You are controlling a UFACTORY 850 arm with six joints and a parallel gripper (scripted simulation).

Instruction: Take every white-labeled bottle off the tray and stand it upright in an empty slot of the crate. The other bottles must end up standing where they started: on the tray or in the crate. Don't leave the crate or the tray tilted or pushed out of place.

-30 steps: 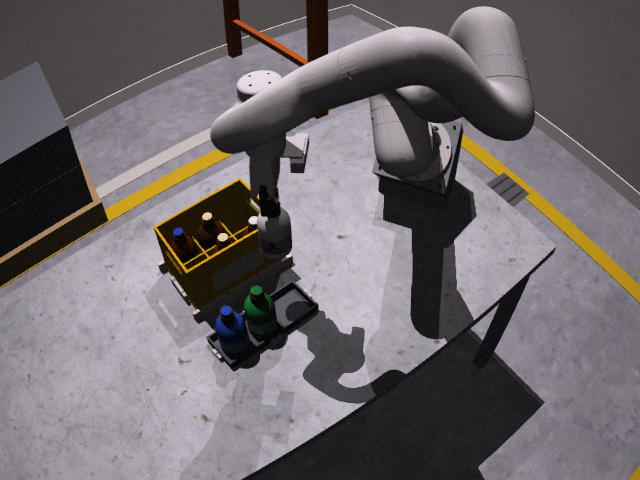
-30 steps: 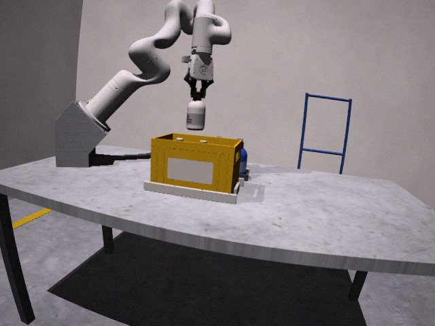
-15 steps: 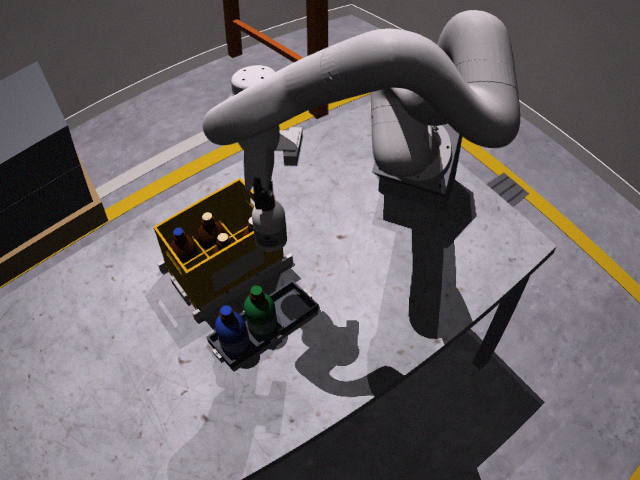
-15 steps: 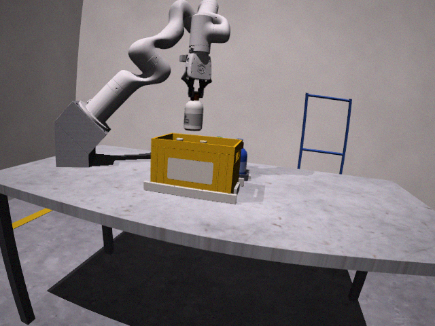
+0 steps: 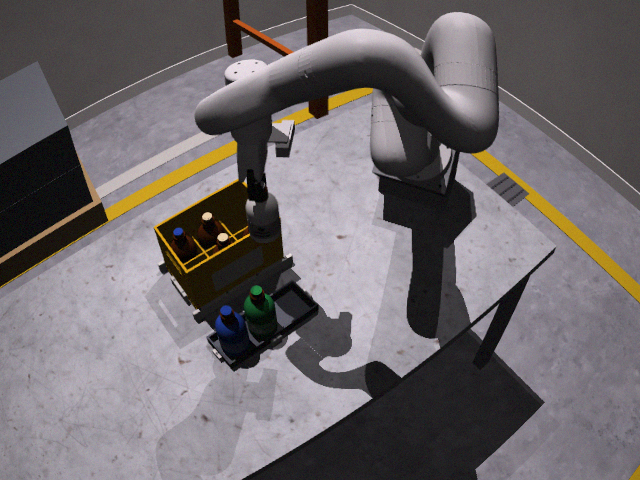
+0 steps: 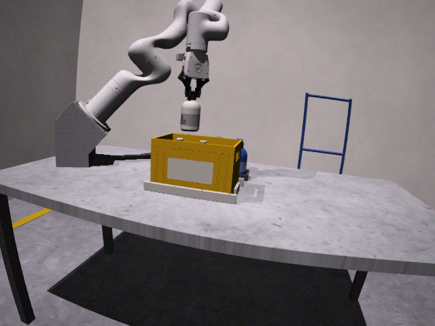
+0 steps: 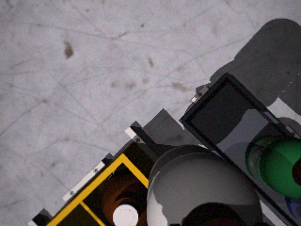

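Now: hand 7 cm above the white-labeled bottle. From my hand the other things lie so: crate: 25 cm below, 10 cm to the right, 9 cm ahead; green bottle: 25 cm below, 12 cm to the left, 8 cm ahead; blue bottle: 25 cm below, 16 cm ahead, 14 cm to the left.
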